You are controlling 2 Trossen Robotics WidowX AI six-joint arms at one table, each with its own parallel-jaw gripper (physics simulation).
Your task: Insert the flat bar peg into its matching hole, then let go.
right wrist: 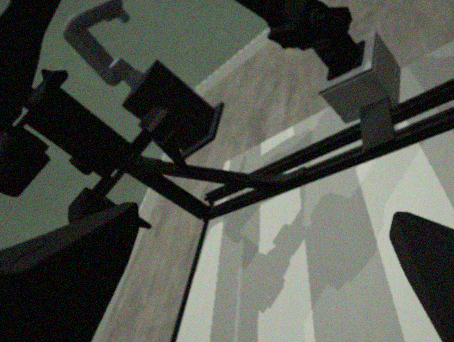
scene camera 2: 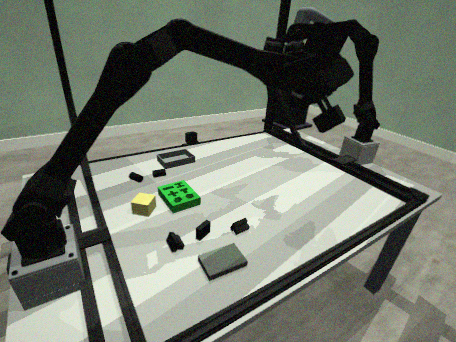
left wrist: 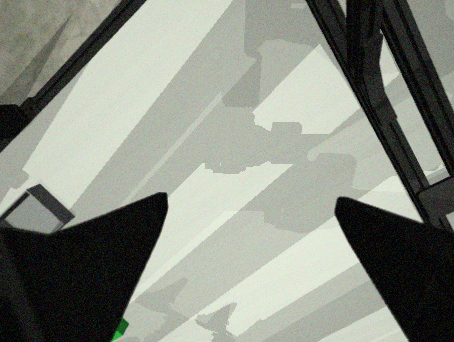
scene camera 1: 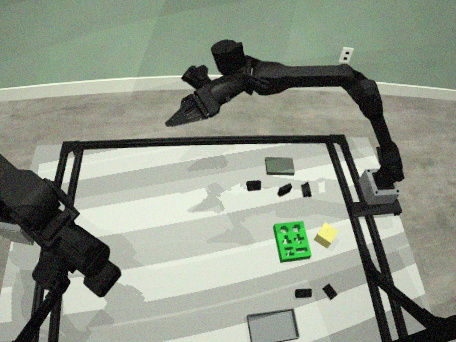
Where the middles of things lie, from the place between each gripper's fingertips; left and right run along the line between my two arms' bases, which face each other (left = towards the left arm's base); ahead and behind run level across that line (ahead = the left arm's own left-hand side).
Right now the grey slab [scene camera 2: 216, 263] is 34 cm to the right of my right hand, 31 cm below it and 9 cm ahead of it. The rest, counted from my right hand: grey tray [left wrist: 36, 209]: 41 cm behind, 30 cm below, 21 cm to the right; green hole board [scene camera 1: 290, 236]: 31 cm to the right, 30 cm below, 18 cm behind.
My left gripper is now 120 mm past the grey tray, 390 mm to the left of it and 200 mm above it. The rest, counted from my left hand: grey slab 370 mm ahead, 530 mm to the right, 200 mm below; green hole board 110 mm ahead, 500 mm to the right, 200 mm below.
